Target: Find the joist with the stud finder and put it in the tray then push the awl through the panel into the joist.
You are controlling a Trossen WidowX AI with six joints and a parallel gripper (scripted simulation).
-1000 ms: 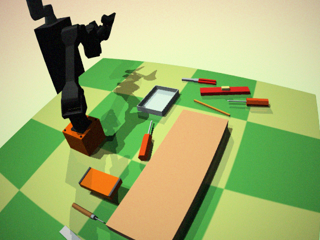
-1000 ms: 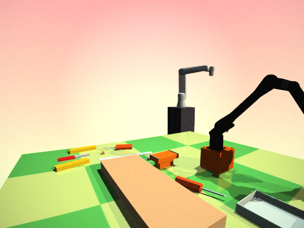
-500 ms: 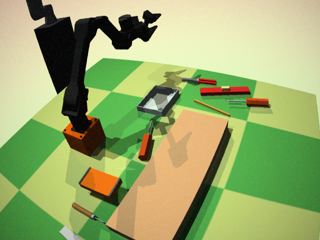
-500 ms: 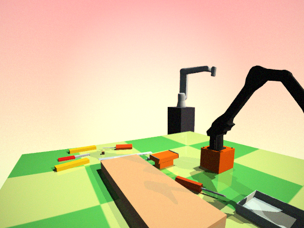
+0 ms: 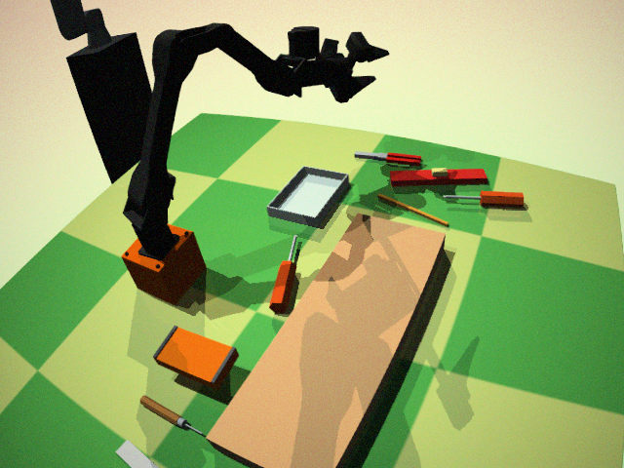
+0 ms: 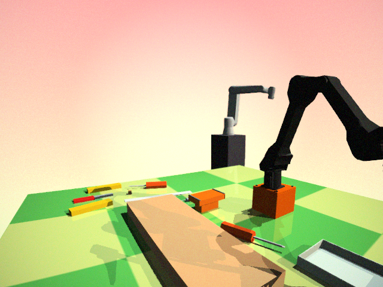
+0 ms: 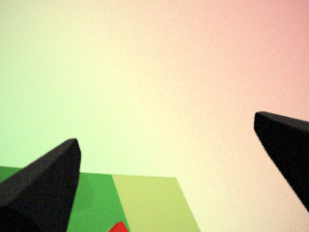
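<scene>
Right now my gripper tip is 68 cm to the left of the orange stud finder, 24 cm above it and 9 cm past it. Round my gripper tip: red level 23 cm below, 14 cm ahead, 6 cm to the right; then grey tray 23 cm below, 21 cm to the right, 12 cm behind; then pencil 24 cm below, 19 cm to the right, 11 cm ahead.
</scene>
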